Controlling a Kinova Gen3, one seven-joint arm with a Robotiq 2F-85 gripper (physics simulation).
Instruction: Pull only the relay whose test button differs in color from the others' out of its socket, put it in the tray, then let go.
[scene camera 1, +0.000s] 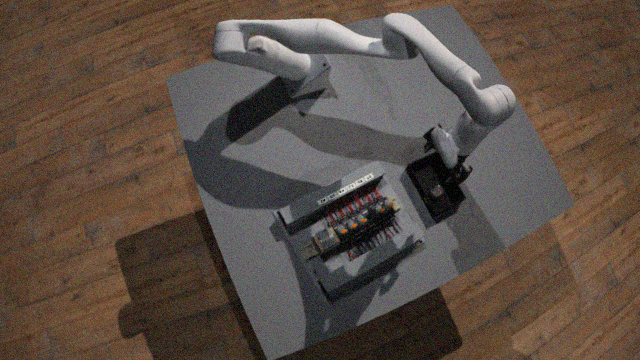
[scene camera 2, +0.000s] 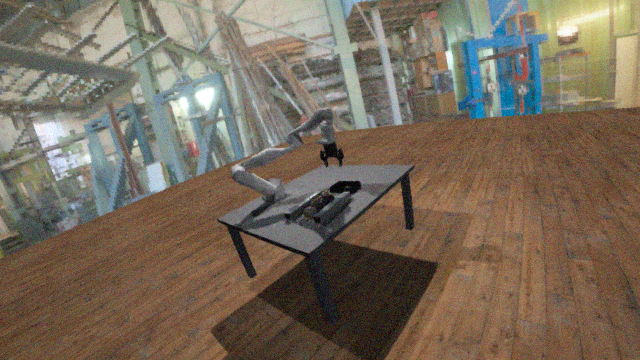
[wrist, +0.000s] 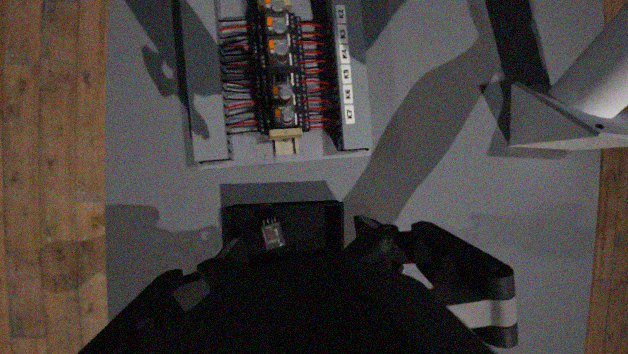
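Where they show: gripper, fingertip midpoint: (scene camera 1: 437, 165) (scene camera 2: 333, 166) (wrist: 301, 238); arm's base, origin of the base link: (scene camera 1: 297, 66) (scene camera 2: 271, 190) (wrist: 579, 102).
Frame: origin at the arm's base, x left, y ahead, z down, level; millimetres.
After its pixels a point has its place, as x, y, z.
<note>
A small relay (scene camera 1: 436, 190) @(170, 509, 32) (wrist: 273, 235) @(171, 511, 32) lies on its side in the black tray (scene camera 1: 444, 216) @(162, 570, 56) (scene camera 2: 350, 186) (wrist: 334, 225) @(172, 416, 53), its pins pointing toward the socket row in the wrist view. Its test button cannot be made out. My gripper (scene camera 1: 447, 159) @(131, 477, -115) (scene camera 2: 333, 164) @(131, 477, -115) (wrist: 301, 238) @(131, 477, -115) is open above the tray, apart from the relay, with nothing between its fingers. Relays with orange test buttons, such as one near K6 (wrist: 284, 92) @(-18, 480, -12) and one near K4 (wrist: 279, 47) @(-74, 482, -12), sit in the socket row. The socket (wrist: 283, 78) @(-53, 480, 28) beside label K5 is empty.
The panel's grey wire ducts (scene camera 1: 370, 272) (wrist: 356, 90) @(-27, 379, 13) flank the sockets, with red and black wires between. A beige end clamp (wrist: 286, 134) @(29, 481, 16) closes the row on the tray's side. The arm's base (wrist: 545, 120) @(27, 74, 0) stands on the grey table (scene camera 1: 520, 190) @(457, 648, 56).
</note>
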